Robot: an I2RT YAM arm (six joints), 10 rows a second.
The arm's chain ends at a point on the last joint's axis. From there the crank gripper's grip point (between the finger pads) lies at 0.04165 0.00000 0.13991 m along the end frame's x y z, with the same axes.
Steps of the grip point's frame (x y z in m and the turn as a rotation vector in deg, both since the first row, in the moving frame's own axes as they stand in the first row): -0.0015, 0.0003, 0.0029, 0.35, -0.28, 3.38; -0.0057, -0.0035, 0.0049, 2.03, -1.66, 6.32; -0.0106, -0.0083, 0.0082, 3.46, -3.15, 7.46; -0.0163, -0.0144, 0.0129, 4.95, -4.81, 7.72; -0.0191, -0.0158, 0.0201, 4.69, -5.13, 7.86; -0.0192, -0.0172, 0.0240, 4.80, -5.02, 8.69; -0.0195, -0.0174, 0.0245, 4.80, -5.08, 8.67; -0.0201, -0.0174, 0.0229, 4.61, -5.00, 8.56
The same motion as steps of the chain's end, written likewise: -0.0008, -0.0013, 0.0027, 0.35, -0.28, 3.38; -0.0017, -0.0029, 0.0038, 2.03, -1.66, 6.32; -0.0031, -0.0047, 0.0062, 3.46, -3.15, 7.46; -0.0049, -0.0070, 0.0102, 4.95, -4.81, 7.72; -0.0069, -0.0091, 0.0172, 4.69, -5.13, 7.86; -0.0073, -0.0108, 0.0211, 4.80, -5.02, 8.69; -0.0074, -0.0109, 0.0216, 4.80, -5.08, 8.67; -0.0082, -0.0113, 0.0200, 4.61, -5.00, 8.56
